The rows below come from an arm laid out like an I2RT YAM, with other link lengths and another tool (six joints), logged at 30 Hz.
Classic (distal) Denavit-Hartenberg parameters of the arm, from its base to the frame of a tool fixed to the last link. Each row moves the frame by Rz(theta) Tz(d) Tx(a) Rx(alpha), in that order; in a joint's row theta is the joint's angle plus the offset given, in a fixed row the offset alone. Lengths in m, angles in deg.
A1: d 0.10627  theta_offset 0  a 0.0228  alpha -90
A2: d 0  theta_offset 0  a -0.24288  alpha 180
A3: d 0  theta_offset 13.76  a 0.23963  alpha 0
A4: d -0.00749  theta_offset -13.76  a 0.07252  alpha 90
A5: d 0.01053  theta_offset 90  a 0  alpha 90
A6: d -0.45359  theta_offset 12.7  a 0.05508  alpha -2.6
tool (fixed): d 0.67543  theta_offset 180  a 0  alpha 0
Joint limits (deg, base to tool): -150..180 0..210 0..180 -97..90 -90..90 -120..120
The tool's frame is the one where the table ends.
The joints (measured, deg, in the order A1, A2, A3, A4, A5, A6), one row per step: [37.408, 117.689, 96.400, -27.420, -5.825, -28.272]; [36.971, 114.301, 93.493, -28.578, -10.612, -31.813]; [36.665, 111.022, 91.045, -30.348, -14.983, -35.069]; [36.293, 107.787, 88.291, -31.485, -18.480, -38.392]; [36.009, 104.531, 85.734, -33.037, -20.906, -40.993]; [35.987, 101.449, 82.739, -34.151, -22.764, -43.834]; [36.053, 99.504, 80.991, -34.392, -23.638, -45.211]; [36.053, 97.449, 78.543, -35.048, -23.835, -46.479]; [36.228, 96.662, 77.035, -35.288, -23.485, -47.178]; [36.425, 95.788, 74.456, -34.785, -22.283, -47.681]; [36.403, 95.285, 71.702, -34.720, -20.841, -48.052]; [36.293, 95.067, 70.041, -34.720, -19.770, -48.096]
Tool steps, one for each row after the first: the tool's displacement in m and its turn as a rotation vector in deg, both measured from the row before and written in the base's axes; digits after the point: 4 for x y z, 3 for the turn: [-0.0174, 0.0045, 0.0067, 0.946, 0.931, 5.347]; [-0.0189, 0.0035, 0.0074, 0.905, 0.948, 4.939]; [-0.0164, 0.0008, 0.0069, 0.730, 0.165, 4.306]; [-0.0160, -0.0029, 0.0064, 0.311, 0.198, 3.143]; [-0.0165, -0.0030, 0.0027, -0.096, -0.107, 3.201]; [-0.0084, -0.0010, 0.0035, 0.239, -0.442, 1.603]; [-0.0104, -0.0065, -0.0026, -0.748, 0.121, 1.050]; [-0.0058, -0.0041, -0.0051, -0.932, 0.162, 0.492]; [-0.0055, -0.0080, -0.0103, -1.606, 0.068, -0.102]; [-0.0067, -0.0122, -0.0155, -2.343, 0.819, -0.513]; [-0.0037, -0.0090, -0.0099, -1.603, 0.593, -0.626]
